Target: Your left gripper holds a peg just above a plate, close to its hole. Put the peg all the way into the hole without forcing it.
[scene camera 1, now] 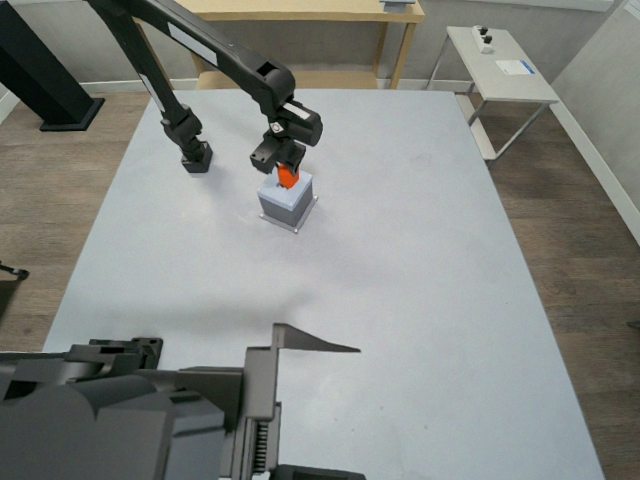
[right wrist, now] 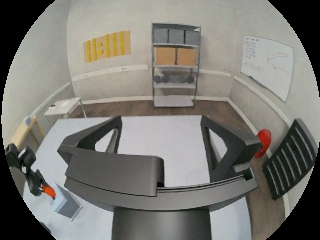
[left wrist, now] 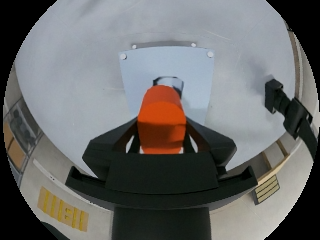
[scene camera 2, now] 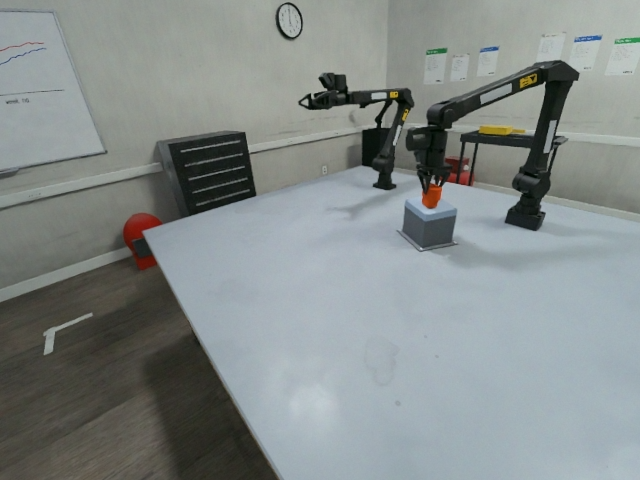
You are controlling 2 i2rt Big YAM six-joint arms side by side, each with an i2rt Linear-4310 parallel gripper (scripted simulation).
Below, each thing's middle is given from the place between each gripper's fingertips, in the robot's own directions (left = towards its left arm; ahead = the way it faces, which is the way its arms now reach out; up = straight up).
Labels:
I see the orange peg [left wrist: 161,123] 20 mm below my left hand. Also, from my left hand: light blue plate [scene camera 1: 272,190]: 70 mm below, 10 mm behind.
Now: right hand [scene camera 1: 363,410] 530 mm to the right of the orange peg, 320 mm above it and 120 mm past it. From my right hand the other things lie so: light blue plate (520 mm to the left, 370 mm below, 140 mm behind).

